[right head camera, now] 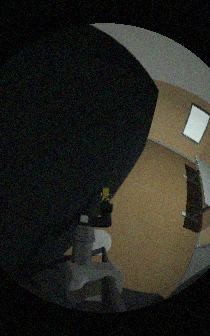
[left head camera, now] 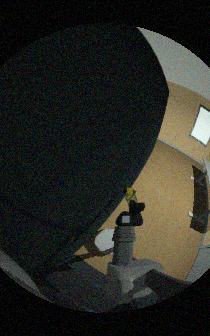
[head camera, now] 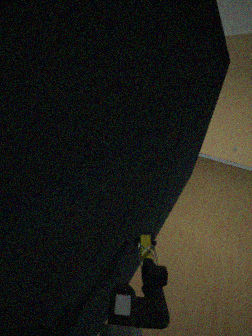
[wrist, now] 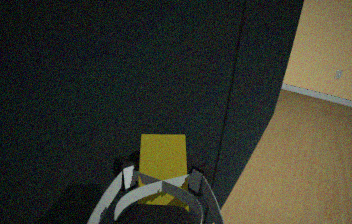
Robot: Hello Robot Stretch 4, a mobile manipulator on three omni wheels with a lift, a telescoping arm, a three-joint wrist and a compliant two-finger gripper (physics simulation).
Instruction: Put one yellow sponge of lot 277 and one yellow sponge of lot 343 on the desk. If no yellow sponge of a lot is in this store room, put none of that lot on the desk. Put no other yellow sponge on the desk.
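Where they show: gripper, fingertip midpoint: (right head camera: 105,189) (left head camera: 128,189) (head camera: 144,239) (wrist: 163,165); robot's base, link origin: (right head camera: 96,241) (left head camera: 108,240).
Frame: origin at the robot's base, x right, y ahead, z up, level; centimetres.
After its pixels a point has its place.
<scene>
My gripper (head camera: 146,245) (left head camera: 130,194) (right head camera: 105,194) (wrist: 163,165) {x 8.3, y 44.5, z 89.8 cm} is shut on a yellow sponge (head camera: 145,239) {x 8.2, y 42.2, z 93.7 cm} (left head camera: 130,190) {x 9.0, y 41.8, z 93.4 cm} (right head camera: 105,190) {x 8.4, y 41.9, z 93.5 cm} (wrist: 163,152) {x 8.3, y 42.1, z 93.6 cm}. The block sticks out beyond the fingertips in the wrist view, its near part behind the finger bands. No lot number is readable on it. In the two side head views, a dark low shape with pale ends (left head camera: 200,200) (right head camera: 193,200) stands at the far right; it may be part of the desk, but I cannot tell. No other yellow sponge and no lot label can be made out.
A very dark, tall flat surface (head camera: 110,125) {x -4.9, y 38.6, z 145.0 cm} (left head camera: 75,125) {x -14.2, y 24.4, z 146.7 cm} (right head camera: 75,125) {x -3.9, y 40.1, z 141.2 cm} (wrist: 125,75) {x 2.9, y 50.7, z 98.4 cm} fills the left and middle, close beside the gripper. Tan floor (head camera: 210,250) {x 95.2, y 87.1, z -2.7 cm} (wrist: 300,175) {x 109.0, y 141.4, z -2.8 cm} lies right of its edge. Beyond is a tan wall (head camera: 240,100) {x 211.5, y 311.7, z 136.6 cm} with a grey baseboard (wrist: 320,95) {x 224.2, y 301.9, z 2.1 cm} and a bright panel (left head camera: 201,125) {x 305.1, y 250.4, z 136.1 cm} (right head camera: 196,123) {x 313.7, y 244.7, z 143.2 cm}.
</scene>
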